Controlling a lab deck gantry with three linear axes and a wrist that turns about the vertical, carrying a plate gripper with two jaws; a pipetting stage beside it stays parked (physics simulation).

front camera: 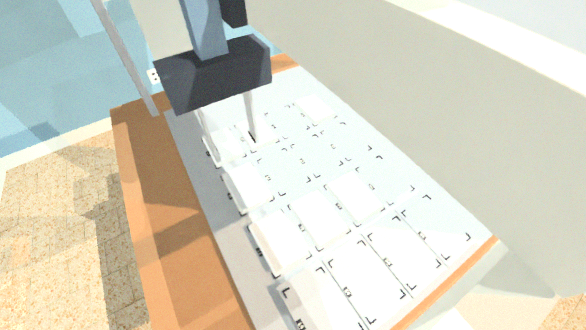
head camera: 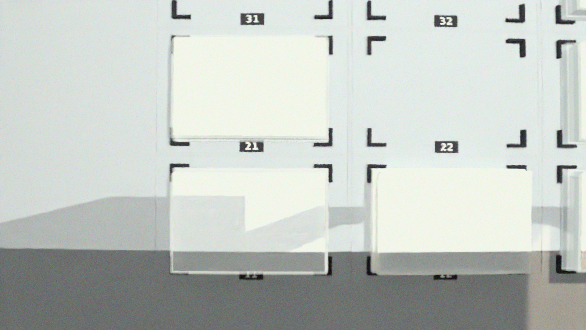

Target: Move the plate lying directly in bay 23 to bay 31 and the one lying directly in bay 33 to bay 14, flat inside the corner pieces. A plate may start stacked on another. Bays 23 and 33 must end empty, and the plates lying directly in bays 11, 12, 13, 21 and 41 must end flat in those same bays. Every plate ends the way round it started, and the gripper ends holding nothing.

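Frame: origin at the robot's base, x ahead, y left, z up, level; centimetres.
Where they show: gripper, fingertip midpoint: [front camera: 235, 145]; robot's base at its link origin: [front camera: 202, 139] [head camera: 175, 269].
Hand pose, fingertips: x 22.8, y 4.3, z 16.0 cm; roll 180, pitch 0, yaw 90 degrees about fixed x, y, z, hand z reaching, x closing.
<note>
Each offset is from my fingertips to the top centre of the thing. "pt": to the spot under its first point.
My gripper [front camera: 235, 148] is open and empty, hanging above the deck near the far bays; its exact height is unclear. Plates sit in bay 11 {pt dy +2.0, dx -13.6, dz -14.5 cm} [front camera: 232, 147] [head camera: 210, 220], bay 12 {pt dy +1.1, dx +1.6, dz -14.6 cm} [front camera: 252, 187] [head camera: 450, 215], bay 21 {pt dy +12.2, dx -13.4, dz -14.5 cm} [front camera: 264, 134] [head camera: 250, 87] and bay 41 {pt dy +31.9, dx -16.1, dz -14.5 cm} [front camera: 314, 107]. The bay 23 plate {dy +10.7, dx +16.4, dz -14.5 cm} [front camera: 320, 217] [head camera: 575, 95] and bay 13 plate {dy +0.0, dx +16.4, dz -14.5 cm} [front camera: 280, 240] [head camera: 575, 225] are cut off in the head view. The bay 33 plate {dy +21.4, dx +16.4, dz -14.5 cm} [front camera: 355, 195] lies beyond the bay 23 plate. Bays 31 and 14 show no plate in the front view.
A column of marked bays {pt dy +0.8, dx +31.3, dz -14.5 cm} [front camera: 320, 300] runs along the near end of the deck, set apart by an edge line. A wooden border [front camera: 175, 240] edges the deck. A large pale panel [front camera: 425, 110] covers the right of the front view. A shadow [head camera: 150, 300] crosses the lower head view.
</note>
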